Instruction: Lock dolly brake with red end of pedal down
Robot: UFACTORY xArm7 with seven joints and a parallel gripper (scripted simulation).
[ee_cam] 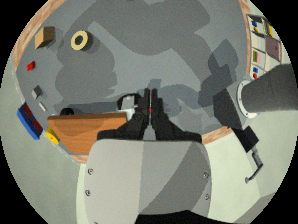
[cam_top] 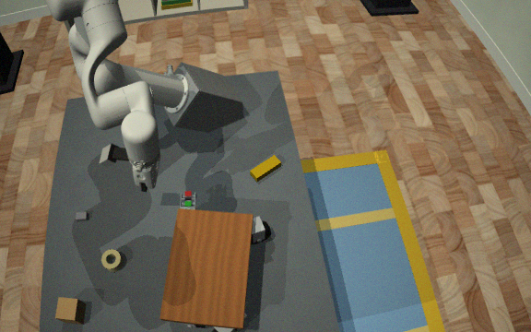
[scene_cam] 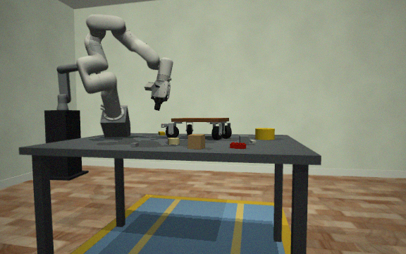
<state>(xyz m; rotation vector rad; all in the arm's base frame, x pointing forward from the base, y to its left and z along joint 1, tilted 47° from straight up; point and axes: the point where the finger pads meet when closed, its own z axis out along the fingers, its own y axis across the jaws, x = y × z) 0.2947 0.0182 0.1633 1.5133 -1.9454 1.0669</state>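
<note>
My hand is 11 cm above the brake pedal, 9 cm to the right of it and 2 cm short of it. The rest, counted from my hand: small grey block (27 cm to the right, 19 cm below, 3 cm behind); cardboard cube (30 cm to the right, 27 cm ahead, 16 cm below); yellow bar (33 cm to the left, 18 cm below, 8 cm behind).
</note>
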